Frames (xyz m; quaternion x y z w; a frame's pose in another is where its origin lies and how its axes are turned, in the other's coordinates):
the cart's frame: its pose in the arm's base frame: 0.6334 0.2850 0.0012 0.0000 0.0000 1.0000 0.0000
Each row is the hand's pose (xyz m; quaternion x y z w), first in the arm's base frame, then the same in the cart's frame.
Working: the arm's base frame: its pose in the cart's frame: 0.6334 0.2850 -0.0012 0.0000 0.0000 1.0000 0.0000

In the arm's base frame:
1: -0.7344 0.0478 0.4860 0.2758 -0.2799 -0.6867 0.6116
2: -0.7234 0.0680 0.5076 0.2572 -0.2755 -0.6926 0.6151
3: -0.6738 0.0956 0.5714 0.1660 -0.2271 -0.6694 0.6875
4: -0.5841 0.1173 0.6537 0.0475 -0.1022 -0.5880 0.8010
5: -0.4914 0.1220 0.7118 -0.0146 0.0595 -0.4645 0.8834
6: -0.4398 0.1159 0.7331 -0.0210 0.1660 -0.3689 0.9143
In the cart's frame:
1: 1.3678 0.2372 0.4848 0.2799 0.2758 0.6116 0.6867
2: 1.3568 0.2170 0.5064 0.2755 0.2572 0.6151 0.6926
3: 1.3072 0.1894 0.5702 0.2271 0.1660 0.6875 0.6694
4: 1.2175 0.1677 0.6525 0.1022 0.0475 0.8010 0.5880
5: 1.1248 0.1630 0.7106 -0.0595 -0.0146 0.8834 0.4645
6: 1.0732 0.1691 0.7319 -0.1660 -0.0210 0.9143 0.3689

